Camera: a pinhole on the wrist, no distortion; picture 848 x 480 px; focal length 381.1 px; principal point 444.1 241.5 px. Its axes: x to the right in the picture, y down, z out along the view. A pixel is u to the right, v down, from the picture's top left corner.
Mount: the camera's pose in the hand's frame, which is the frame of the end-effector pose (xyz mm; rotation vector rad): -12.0 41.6 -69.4 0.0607 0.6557 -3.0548
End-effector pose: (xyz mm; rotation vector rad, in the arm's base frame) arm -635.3 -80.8 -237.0 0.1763 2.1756 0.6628
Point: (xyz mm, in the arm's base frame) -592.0 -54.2 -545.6
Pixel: 184.5 314.6
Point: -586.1 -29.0 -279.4
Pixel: 356.9 140.7
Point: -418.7 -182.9 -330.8
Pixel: 555.7 340.9
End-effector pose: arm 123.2 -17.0 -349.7 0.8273 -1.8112 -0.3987
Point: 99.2 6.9 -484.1
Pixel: 635.7 309.4
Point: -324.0 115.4 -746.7
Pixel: 596.8 95.4
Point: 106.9 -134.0 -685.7
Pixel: 582.3 462.4
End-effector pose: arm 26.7 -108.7 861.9 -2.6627 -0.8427 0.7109
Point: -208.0 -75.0 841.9
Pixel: 614.9 334.7
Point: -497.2 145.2 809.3
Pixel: 561.5 410.2
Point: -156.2 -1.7 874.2
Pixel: 529.5 445.2
